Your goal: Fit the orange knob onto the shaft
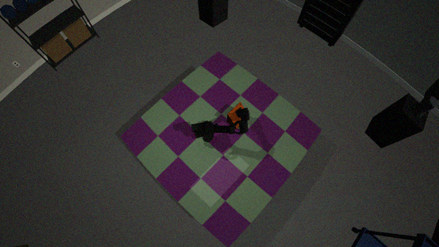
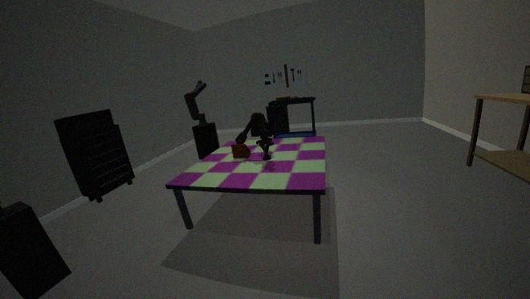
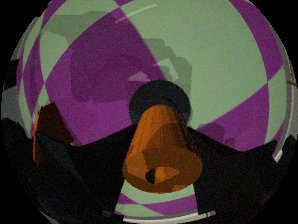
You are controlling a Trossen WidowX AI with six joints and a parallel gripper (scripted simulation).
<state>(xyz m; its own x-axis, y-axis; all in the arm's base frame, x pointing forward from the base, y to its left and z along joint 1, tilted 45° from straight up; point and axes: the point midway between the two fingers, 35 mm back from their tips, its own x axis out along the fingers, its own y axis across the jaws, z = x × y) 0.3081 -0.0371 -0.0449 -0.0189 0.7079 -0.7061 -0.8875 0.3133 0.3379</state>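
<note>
Right now my gripper tip is 20 mm below the orange knob. The rest, counted from my gripper tip: pedestal: 40 mm below.
</note>
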